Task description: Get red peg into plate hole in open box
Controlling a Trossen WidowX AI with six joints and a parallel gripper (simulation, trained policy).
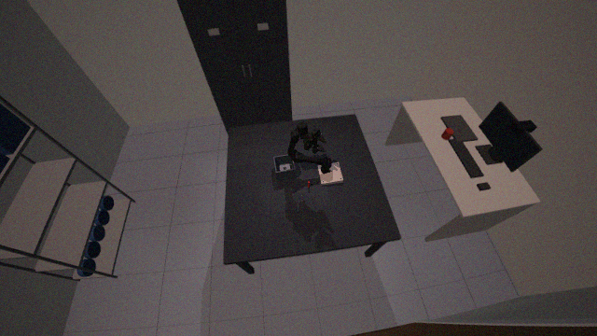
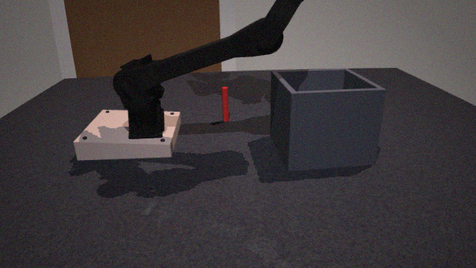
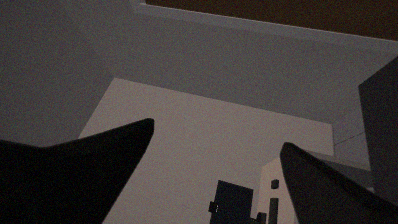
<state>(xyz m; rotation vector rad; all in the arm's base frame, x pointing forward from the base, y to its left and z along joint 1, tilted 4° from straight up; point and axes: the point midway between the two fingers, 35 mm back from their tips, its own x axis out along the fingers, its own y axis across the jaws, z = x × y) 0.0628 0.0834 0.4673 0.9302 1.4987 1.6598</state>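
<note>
Now: gripper tip 100 mm short of the red peg, 10 mm to the left of it and 460 mm above it. From my gripper tip the other things lie so: pale plate (240 mm ahead, 210 mm to the right, 450 mm below).
</note>
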